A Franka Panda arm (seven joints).
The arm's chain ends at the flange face. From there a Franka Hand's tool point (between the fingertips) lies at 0.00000 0.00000 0.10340 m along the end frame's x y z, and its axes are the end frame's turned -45 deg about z.
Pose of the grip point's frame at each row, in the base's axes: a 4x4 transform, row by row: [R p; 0 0 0 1], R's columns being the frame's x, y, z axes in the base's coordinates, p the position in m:
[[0.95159 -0.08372 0.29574 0.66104], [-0.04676 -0.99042 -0.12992 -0.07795], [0.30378 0.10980 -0.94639 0.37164], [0 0 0 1]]
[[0.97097 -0.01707 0.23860 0.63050], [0.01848 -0.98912 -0.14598 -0.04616], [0.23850 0.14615 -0.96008 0.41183], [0 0 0 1]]
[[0.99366 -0.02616 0.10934 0.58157], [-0.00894 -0.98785 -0.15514 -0.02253], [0.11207 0.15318 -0.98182 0.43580], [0 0 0 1]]
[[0.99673 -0.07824 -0.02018 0.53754], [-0.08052 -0.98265 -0.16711 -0.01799], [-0.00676 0.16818 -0.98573 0.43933], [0 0 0 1]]
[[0.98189 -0.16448 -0.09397 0.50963], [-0.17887 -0.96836 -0.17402 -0.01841], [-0.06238 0.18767 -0.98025 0.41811], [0 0 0 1]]
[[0.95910 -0.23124 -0.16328 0.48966], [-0.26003 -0.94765 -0.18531 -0.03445], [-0.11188 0.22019 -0.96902 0.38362], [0 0 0 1]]
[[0.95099 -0.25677 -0.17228 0.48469], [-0.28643 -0.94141 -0.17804 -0.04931], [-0.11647 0.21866 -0.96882 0.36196], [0 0 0 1]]
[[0.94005 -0.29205 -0.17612 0.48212], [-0.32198 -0.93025 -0.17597 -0.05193], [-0.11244 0.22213 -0.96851 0.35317], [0 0 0 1]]
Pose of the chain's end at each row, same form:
[[0.61368 -0.73207 0.29574 0.63046], [-0.73340 -0.66727 -0.12992 -0.06452], [0.29245 -0.13716 -0.94639 0.46950], [0 0 0 1]]
[[0.67451 -0.69865 0.23860 0.60583], [-0.68635 -0.71248 -0.14598 -0.03107], [0.27199 -0.06530 -0.96008 0.51110], [0 0 0 1]]
[[0.68413 -0.72112 0.10934 0.57026], [-0.70484 -0.69219 -0.15514 -0.00649], [0.18756 0.02907 -0.98182 0.53732], [0 0 0 1]]
[[0.64947 -0.76012 -0.02018 0.53963], [-0.75177 -0.63790 -0.16711 -0.00071], [0.11414 0.12370 -0.98573 0.54125], [0 0 0 1]]
[[0.57800 -0.81061 -0.09397 0.51935], [-0.81121 -0.55825 -0.17402 -0.00042], [0.08859 0.17681 -0.98025 0.51947], [0 0 0 1]]
[[0.51467 -0.84170 -0.16328 0.50654], [-0.85396 -0.48622 -0.18531 -0.01529], [0.07659 0.23481 -0.96902 0.48382], [0 0 0 1]]
[[0.49089 -0.85402 -0.17228 0.50250], [-0.86821 -0.46314 -0.17804 -0.03090], [0.07226 0.23697 -0.96882 0.46214], [0 0 0 1]]
[[0.45821 -0.87123 -0.17612 0.50033], [-0.88546 -0.43011 -0.17597 -0.03373], [0.07756 0.23658 -0.96851 0.45331], [0 0 0 1]]

